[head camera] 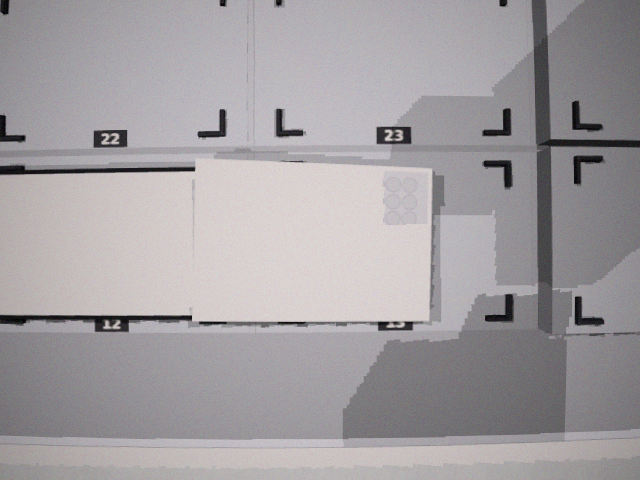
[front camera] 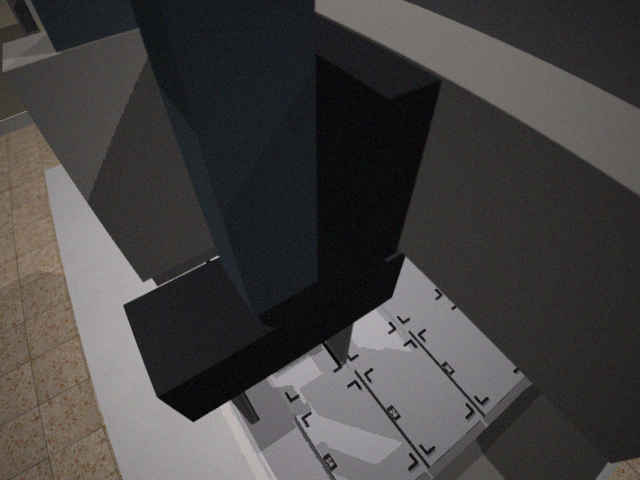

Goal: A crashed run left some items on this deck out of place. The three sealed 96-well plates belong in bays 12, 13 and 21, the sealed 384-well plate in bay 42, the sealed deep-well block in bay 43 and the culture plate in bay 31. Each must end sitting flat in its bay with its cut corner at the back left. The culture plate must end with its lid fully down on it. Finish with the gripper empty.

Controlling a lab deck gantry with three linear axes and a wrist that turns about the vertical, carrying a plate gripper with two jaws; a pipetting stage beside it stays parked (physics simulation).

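Places are measured from the robot's base along level axes (x back, y right, z up), in centimetres.
Where they show: gripper, fingertip midpoint: [front camera: 291, 378].
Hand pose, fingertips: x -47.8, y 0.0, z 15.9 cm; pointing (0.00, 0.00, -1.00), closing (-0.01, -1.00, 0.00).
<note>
After its pixels a point has its place.
A sealed plate [head camera: 310, 248] @[x -34.4, y -4.0, z 2.2 cm] with a pale top lies partly over bay 13, shifted to the left. It is tilted, with its left end raised at the right end of another pale sealed plate [head camera: 93, 242] @[x -22.6, y -4.4, z 1.4 cm] at bay 12, whose left part is outside the view. Well circles show faintly at the back right of the tilted plate. Cut corners cannot be made out. My gripper [front camera: 294, 383] @[x -47.8, y 0.0, z 15.9 cm] is open, its two jaws wide apart with no plate visible between them. It hangs above the deck, and its body hides the plates in the front view. The other plates, deep-well block and culture plate do not show.
Bays 22 [head camera: 110, 138] @[x -22.8, y -10.4, z 0.0 cm] and 23 [head camera: 393, 135] @[x -39.2, y -10.4, z 0.0 cm] lie behind the plates in the head view. Corner marks and bay labels run along the deck [front camera: 434, 392] @[x -56.9, y -17.0, z 1.5 cm] at the lower right of the front view. A tall grey panel [front camera: 516, 248] stands on the right, and the dark gripper column fills the middle.
</note>
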